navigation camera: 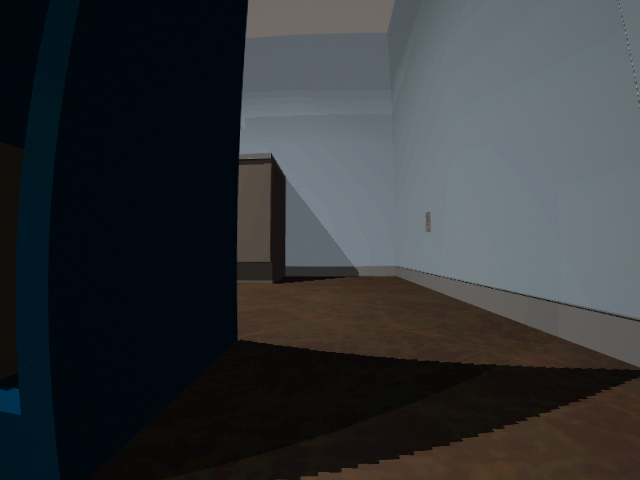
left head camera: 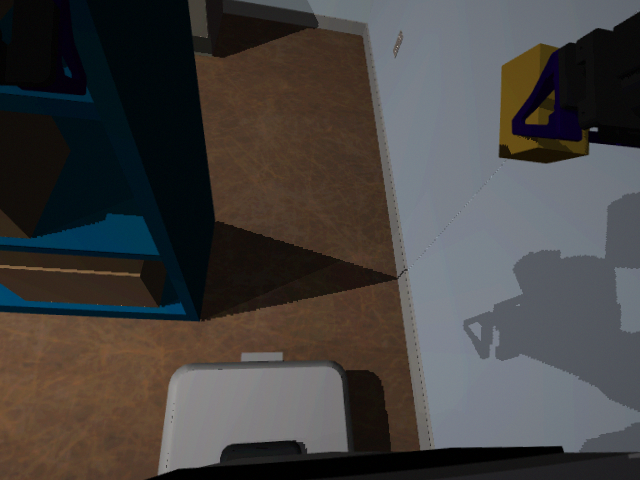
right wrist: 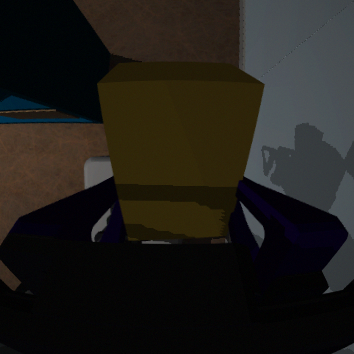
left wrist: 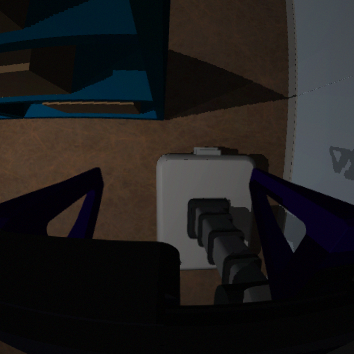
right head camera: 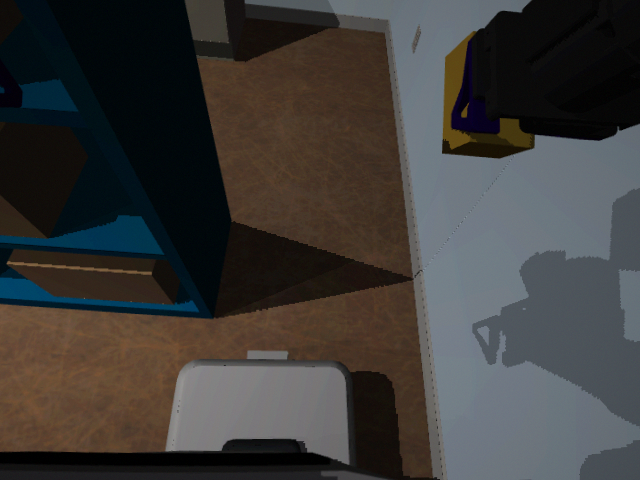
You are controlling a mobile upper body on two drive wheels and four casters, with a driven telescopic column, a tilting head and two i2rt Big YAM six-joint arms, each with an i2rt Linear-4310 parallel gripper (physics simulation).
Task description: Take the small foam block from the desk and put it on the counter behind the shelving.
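Frame: origin at the left arm's base, x ahead, y left, z up, level; metres.
Seen in the pictures: left gripper, fingertip midpoint: (left head camera: pixel 15 84) (left wrist: pixel 175 175); right gripper, fingertip midpoint: (left head camera: pixel 540 130) (right wrist: pixel 177 177) (right head camera: pixel 484 123).
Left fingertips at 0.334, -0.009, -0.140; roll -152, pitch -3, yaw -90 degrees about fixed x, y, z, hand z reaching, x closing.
Note:
A point is followed by its place in that frame, as x, y, z.
The yellow foam block (left head camera: pixel 513 93) @[0.366, -0.418, -0.121] (right head camera: pixel 454 72) @[0.375, -0.418, -0.114] (right wrist: pixel 180 135) @[0.362, -0.450, -0.092] is held in the air between the fingers of my right gripper (right wrist: pixel 177 177) @[0.340, -0.449, -0.137], near the wall at the right of both head views. My left gripper (left wrist: pixel 175 175) @[0.334, -0.009, -0.140] is open and empty; one finger also shows at the upper left of the left head view, in front of the shelving. The blue shelving (left head camera: pixel 160 134) @[0.628, -0.002, -0.471] (right head camera: pixel 175 155) @[0.687, -0.004, -0.580] (navigation camera: pixel 144 206) @[0.639, -0.002, -1.026] stands at the left. The counter (left head camera: pixel 200 20) @[2.100, 0.145, -1.060] (right head camera: pixel 210 20) @[2.103, 0.198, -1.031] (navigation camera: pixel 253 211) @[2.104, 0.231, -0.805] stands beyond it, its left part hidden by the shelving. The desk does not show.
A pale wall (left head camera: pixel 454 232) @[0.669, -0.833, -0.838] (navigation camera: pixel 516 180) @[1.079, -0.851, -0.864] runs along the right side, with brown floor (left head camera: pixel 294 129) @[1.591, -0.384, -1.307] (navigation camera: pixel 361 310) @[1.307, -0.382, -1.306] between it and the shelving. Brown boxes (left head camera: pixel 87 286) @[0.555, 0.317, -1.061] (right head camera: pixel 103 281) @[0.555, 0.318, -1.043] lie on the shelves. My white base (left head camera: pixel 258 403) @[0.203, -0.215, -1.047] (right head camera: pixel 268 403) @[0.196, -0.237, -1.047] is at the bottom of the head views.

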